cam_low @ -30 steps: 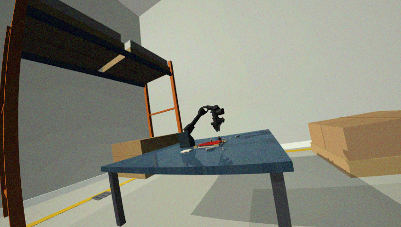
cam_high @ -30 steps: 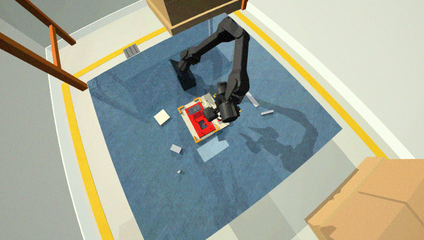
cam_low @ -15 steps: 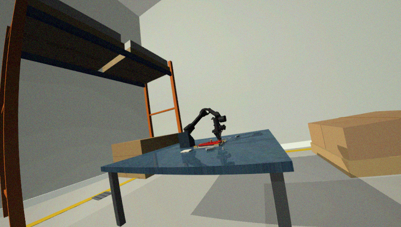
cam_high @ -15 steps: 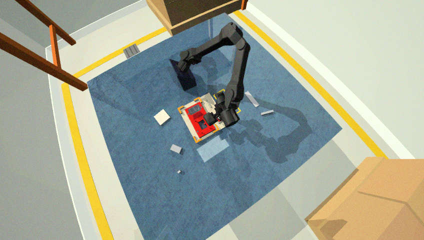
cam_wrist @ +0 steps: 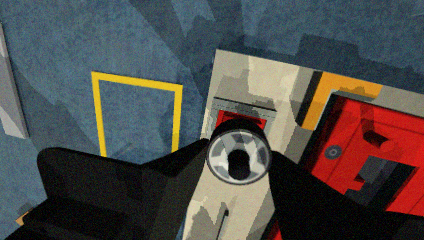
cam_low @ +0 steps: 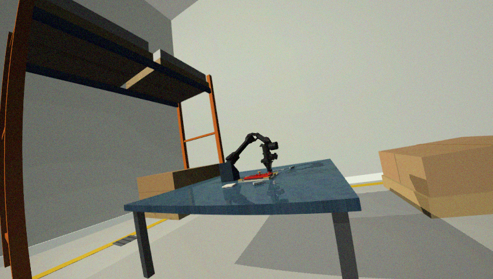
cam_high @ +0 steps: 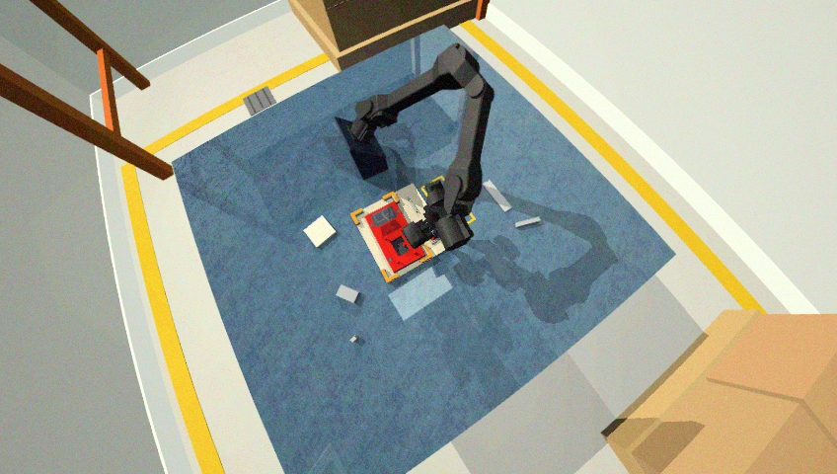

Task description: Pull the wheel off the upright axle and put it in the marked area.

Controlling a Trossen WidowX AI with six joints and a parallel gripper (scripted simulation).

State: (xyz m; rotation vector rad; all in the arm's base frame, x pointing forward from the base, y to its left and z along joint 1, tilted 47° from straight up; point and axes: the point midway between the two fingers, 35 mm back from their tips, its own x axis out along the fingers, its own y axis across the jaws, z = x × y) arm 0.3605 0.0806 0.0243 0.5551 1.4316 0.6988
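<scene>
Now: the dark upright axle right at my gripper tip. Round my gripper tip: small cube 35 cm to the right, 16 cm ahead, 3 cm below; then white tile 32 cm to the right, 18 cm behind, 3 cm below; then wheel right at my gripper tip.
</scene>
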